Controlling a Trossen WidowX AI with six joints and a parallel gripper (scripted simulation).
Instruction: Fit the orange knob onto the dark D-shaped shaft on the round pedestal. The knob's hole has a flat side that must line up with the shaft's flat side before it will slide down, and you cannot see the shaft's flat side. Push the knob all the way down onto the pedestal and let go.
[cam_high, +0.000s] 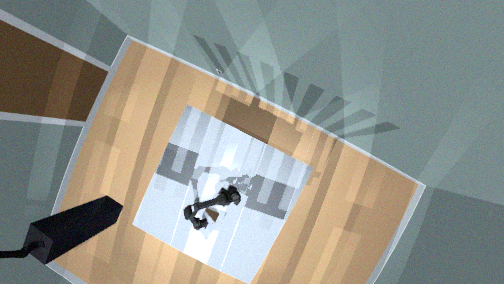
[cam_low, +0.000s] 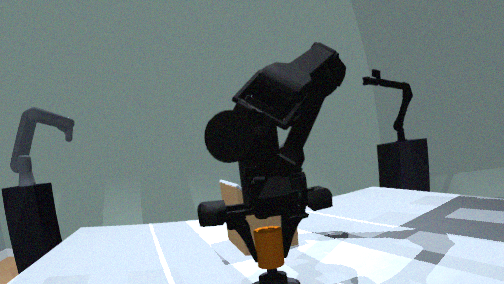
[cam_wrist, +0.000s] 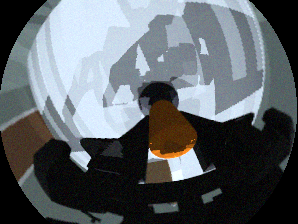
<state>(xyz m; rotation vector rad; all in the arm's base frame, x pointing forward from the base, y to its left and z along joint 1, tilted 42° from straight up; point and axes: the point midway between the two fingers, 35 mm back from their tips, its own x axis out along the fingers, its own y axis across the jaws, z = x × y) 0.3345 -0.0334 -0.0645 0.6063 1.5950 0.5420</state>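
My gripper tip is now 20 mm below the orange knob. The rest, counted from my gripper tip: dark round pedestal 40 mm below.
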